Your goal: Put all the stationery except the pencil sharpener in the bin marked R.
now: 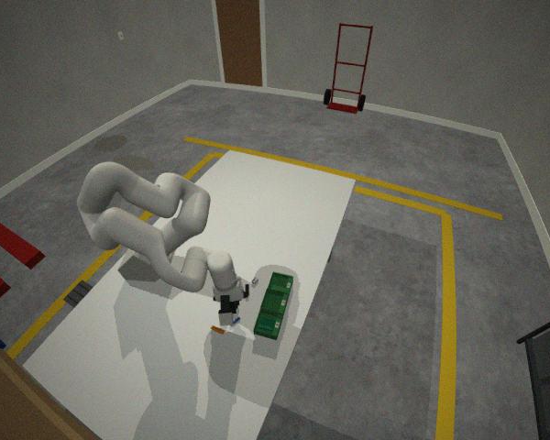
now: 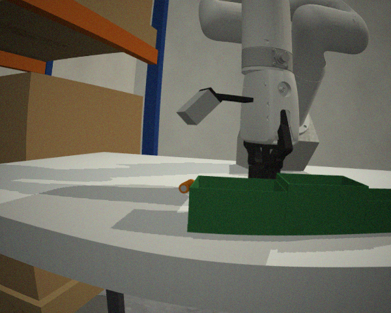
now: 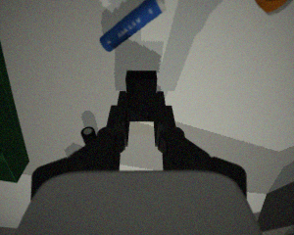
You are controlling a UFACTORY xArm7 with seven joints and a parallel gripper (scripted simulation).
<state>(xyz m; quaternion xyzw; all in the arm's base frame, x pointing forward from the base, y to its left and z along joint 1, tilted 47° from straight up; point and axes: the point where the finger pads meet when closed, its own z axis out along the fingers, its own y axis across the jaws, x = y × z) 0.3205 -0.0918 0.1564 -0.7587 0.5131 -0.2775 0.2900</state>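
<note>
Now: hand 150 mm short of the small green block, 30 mm to the left of it and 10 mm above it. Round my hand: black cylinder 30 mm ahead, 80 mm to the left, 20 mm below; then blue cylinder 40 mm ahead, 60 mm to the right, 20 mm below; then black block 10 mm to the left, 20 mm below.
</note>
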